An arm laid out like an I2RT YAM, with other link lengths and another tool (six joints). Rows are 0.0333 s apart.
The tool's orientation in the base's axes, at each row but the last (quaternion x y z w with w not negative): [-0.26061, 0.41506, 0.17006, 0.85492]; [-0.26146, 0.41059, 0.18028, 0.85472]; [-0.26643, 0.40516, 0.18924, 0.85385]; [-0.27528, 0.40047, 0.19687, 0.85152]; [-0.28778, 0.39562, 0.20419, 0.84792]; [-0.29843, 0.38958, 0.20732, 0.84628]
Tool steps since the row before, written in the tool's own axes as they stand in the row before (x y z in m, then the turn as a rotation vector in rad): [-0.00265, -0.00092, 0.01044, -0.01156, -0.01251, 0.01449]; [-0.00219, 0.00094, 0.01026, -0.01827, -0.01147, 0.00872]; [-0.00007, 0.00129, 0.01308, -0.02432, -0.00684, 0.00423]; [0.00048, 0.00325, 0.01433, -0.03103, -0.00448, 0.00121]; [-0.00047, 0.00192, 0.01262, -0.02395, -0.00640, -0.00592]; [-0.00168, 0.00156, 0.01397, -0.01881, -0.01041, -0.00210]
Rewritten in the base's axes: [0.00537, 0.00519, 0.00782, 0.00843, -0.00245, 0.02057]; [0.00443, 0.00665, 0.00686, 0.00037, -0.00568, 0.02256]; [0.00699, 0.00896, 0.00660, -0.00841, -0.00541, 0.02358]; [0.00670, 0.01154, 0.00617, -0.01549, -0.00626, 0.02656]; [0.00560, 0.00958, 0.00632, -0.01406, -0.01149, 0.01789]; [0.00555, 0.01026, 0.00802, -0.00653, -0.01129, 0.01722]
